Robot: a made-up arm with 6 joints. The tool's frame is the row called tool.
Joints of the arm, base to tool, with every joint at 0 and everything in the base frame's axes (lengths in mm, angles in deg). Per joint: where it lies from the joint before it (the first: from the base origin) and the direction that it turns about. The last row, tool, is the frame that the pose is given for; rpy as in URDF.
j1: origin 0 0 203 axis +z
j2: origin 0 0 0 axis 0 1 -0.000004
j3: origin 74 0 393 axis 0 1 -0.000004
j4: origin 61 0 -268 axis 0 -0.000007 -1
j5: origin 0 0 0 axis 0 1 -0.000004
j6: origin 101 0 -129 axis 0 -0.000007 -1
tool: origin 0 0 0 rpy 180 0 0
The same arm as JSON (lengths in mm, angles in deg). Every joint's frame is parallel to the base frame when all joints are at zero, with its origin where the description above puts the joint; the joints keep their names.
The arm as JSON. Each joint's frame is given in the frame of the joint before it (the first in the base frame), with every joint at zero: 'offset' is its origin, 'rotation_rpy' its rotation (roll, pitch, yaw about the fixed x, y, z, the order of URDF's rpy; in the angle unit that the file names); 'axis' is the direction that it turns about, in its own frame. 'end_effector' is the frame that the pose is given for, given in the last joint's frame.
{"length_unit": "mm", "angle_unit": "deg", "chain": [
  {"id": "j1", "offset": [0.0, 0.0, 203.0], "rotation_rpy": [0.0, 0.0, 0.0], "axis": [0.0, 0.0, 1.0]},
  {"id": "j2", "offset": [0.0, 0.0, 0.0], "rotation_rpy": [0.0, 0.0, 0.0], "axis": [0.0, 1.0, 0.0]},
  {"id": "j3", "offset": [74.0, 0.0, 393.0], "rotation_rpy": [0.0, 0.0, 0.0], "axis": [0.0, 1.0, 0.0]},
  {"id": "j4", "offset": [61.0, 0.0, -268.0], "rotation_rpy": [0.0, 0.0, 0.0], "axis": [0.0, 0.0, -1.0]},
  {"id": "j5", "offset": [0.0, 0.0, 0.0], "rotation_rpy": [0.0, 0.0, 0.0], "axis": [0.0, 1.0, 0.0]},
  {"id": "j6", "offset": [101.0, 0.0, -129.0], "rotation_rpy": [0.0, 0.0, 0.0], "axis": [0.0, 0.0, -1.0]}
], "end_effector": {"offset": [0.0, 0.0, 0.0], "rotation_rpy": [180.0, 0.0, 0.0]}}

